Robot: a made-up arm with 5 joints. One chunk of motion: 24 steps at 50 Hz.
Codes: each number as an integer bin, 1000 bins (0 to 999) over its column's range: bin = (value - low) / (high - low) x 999, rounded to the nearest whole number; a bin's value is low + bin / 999 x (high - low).
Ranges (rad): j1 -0.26..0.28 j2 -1..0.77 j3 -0.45..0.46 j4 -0.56..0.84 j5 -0.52..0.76
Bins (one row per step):
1: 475 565 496 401 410
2: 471 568 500 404 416
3: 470 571 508 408 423
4: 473 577 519 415 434
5: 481 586 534 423 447
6: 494 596 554 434 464
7: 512 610 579 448 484
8: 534 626 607 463 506
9: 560 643 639 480 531
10: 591 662 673 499 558
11: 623 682 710 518 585
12: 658 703 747 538 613
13: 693 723 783 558 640
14: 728 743 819 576 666
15: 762 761 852 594 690
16: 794 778 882 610 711
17: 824 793 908 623 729
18: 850 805 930 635 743
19: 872 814 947 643 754
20: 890 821 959 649 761
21: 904 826 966 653 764
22: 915 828 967 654 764
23: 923 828 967 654 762
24: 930 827 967 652 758
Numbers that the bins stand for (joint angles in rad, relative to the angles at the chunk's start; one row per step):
1: -0.0032 0.0011 0.0018 0.0020 0.0053
2: -0.0054 0.0064 0.0055 0.0062 0.0130
3: -0.0059 0.0117 0.0127 0.0118 0.0220
4: -0.0043 0.0223 0.0228 0.0216 0.0361
5: 0.0000 0.0383 0.0364 0.0328 0.0527
6: 0.0070 0.0560 0.0546 0.0482 0.0745
7: 0.0168 0.0808 0.0774 0.0678 0.1001
8: 0.0286 0.1091 0.1029 0.0888 0.1283
9: 0.0427 0.1392 0.1321 0.1127 0.1604
10: 0.0595 0.1729 0.1630 0.1393 0.1950
11: 0.0768 0.2083 0.1967 0.1659 0.2295
12: 0.0957 0.2456 0.2305 0.1940 0.2654
13: 0.1146 0.2810 0.2632 0.2220 0.3000
14: 0.1335 0.3164 0.2960 0.2472 0.3333
15: 0.1519 0.3483 0.3261 0.2724 0.3641
16: 0.1692 0.3784 0.3534 0.2949 0.3910
17: 0.1854 0.4050 0.3771 0.3131 0.4141
18: 0.1995 0.4263 0.3971 0.3299 0.4320
19: 0.2114 0.4422 0.4126 0.3411 0.4461
20: 0.2211 0.4546 0.4236 0.3495 0.4551
21: 0.2286 0.4635 0.4299 0.3551 0.4589
22: 0.2346 0.4670 0.4309 0.3565 0.4589
23: 0.2389 0.4670 0.4309 0.3565 0.4563
24: 0.2427 0.4653 0.4309 0.3537 0.4512

